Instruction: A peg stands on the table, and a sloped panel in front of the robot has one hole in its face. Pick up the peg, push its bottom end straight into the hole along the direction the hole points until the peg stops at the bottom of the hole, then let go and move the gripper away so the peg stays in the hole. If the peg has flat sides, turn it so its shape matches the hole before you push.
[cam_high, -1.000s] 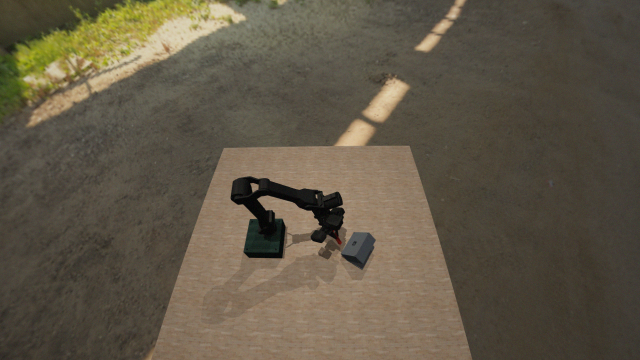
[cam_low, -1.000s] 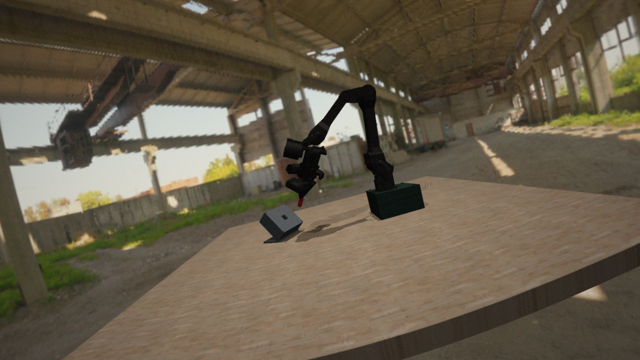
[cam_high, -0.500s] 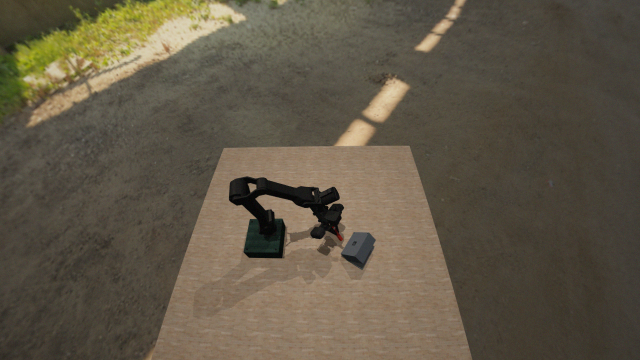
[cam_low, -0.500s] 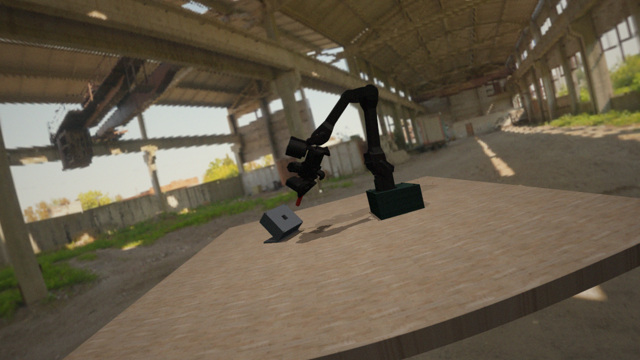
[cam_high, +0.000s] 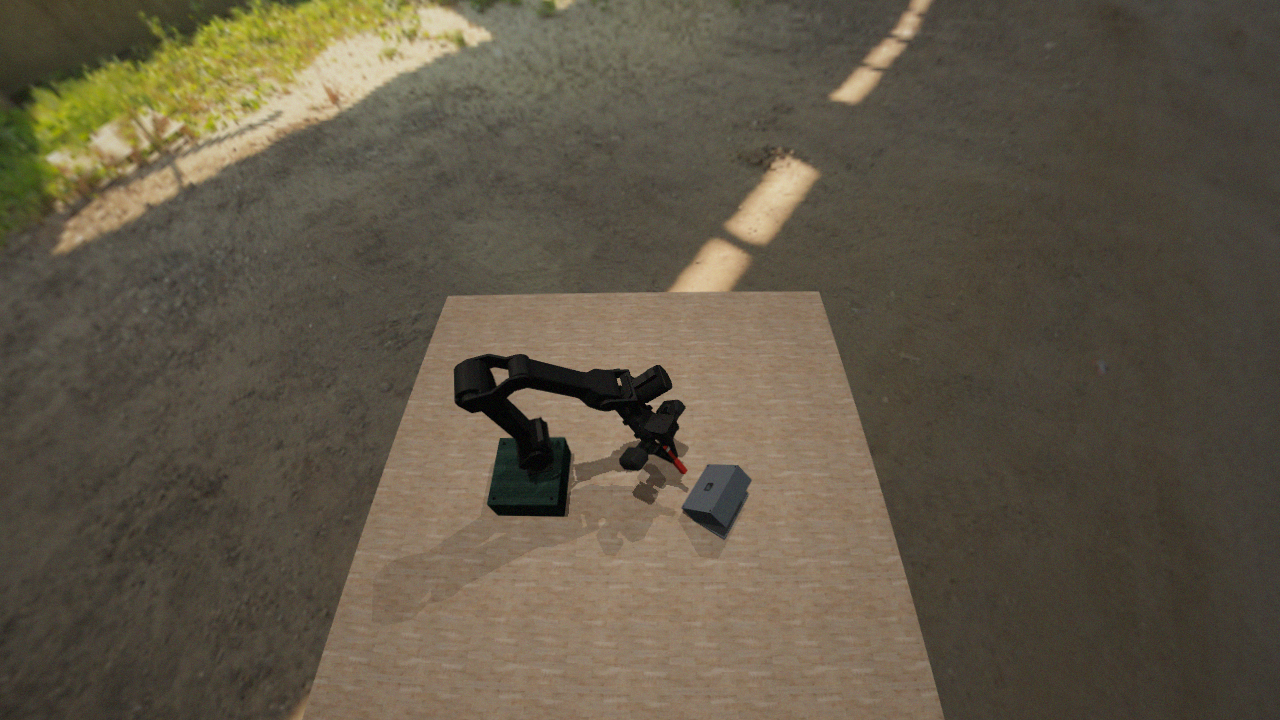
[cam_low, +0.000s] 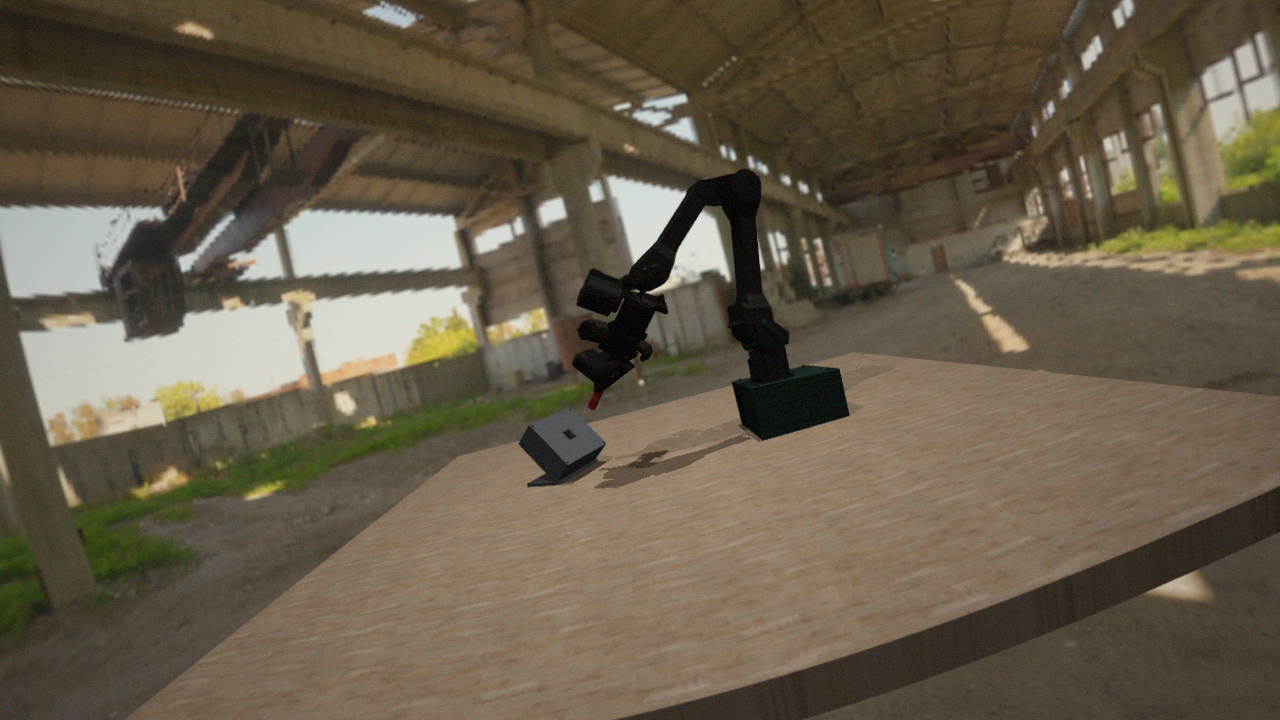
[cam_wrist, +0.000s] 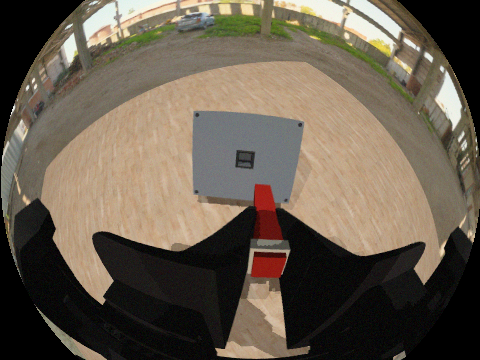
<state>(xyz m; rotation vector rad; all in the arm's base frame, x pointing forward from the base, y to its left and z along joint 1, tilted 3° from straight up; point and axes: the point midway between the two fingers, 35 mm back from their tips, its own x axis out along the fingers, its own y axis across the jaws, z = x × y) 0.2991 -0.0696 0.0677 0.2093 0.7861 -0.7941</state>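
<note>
Right now the grey sloped panel is 90 mm below my gripper tip, 90 mm ahead of it and 70 mm to the right of it. Round my gripper tip: red peg (10 mm to the left, 10 mm behind, 10 mm above).
</note>
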